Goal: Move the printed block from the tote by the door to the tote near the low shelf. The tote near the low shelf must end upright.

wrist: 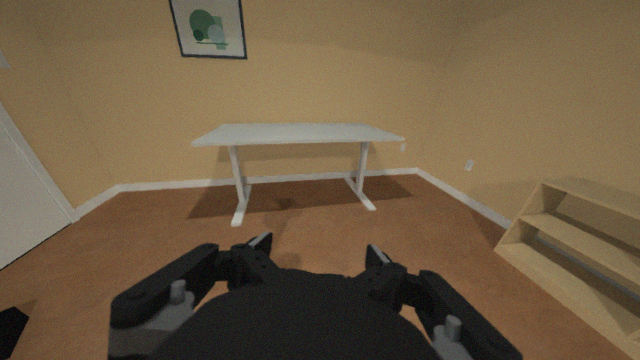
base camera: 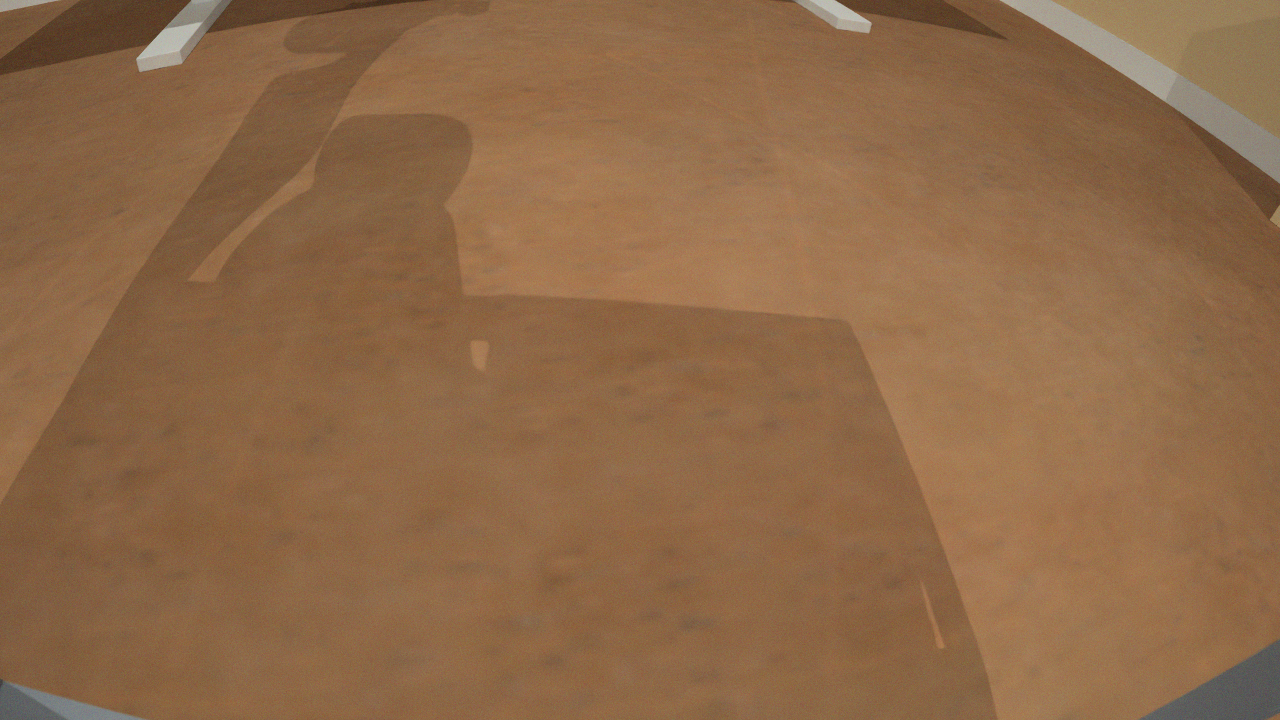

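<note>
My gripper is open in the wrist view, its fingers wide apart with floor between the tips. A black object, cut off by the lower left edge of the wrist view, stands on the floor on the same side as the white door; it may be a tote, but its inside does not show. The low shelf stands at the right of the wrist view. The printed block and the tote near the low shelf do not show in either view.
A white table stands ahead against the wall; its feet reach out over the brown floor. A white baseboard runs along the right wall. A framed picture hangs above the table.
</note>
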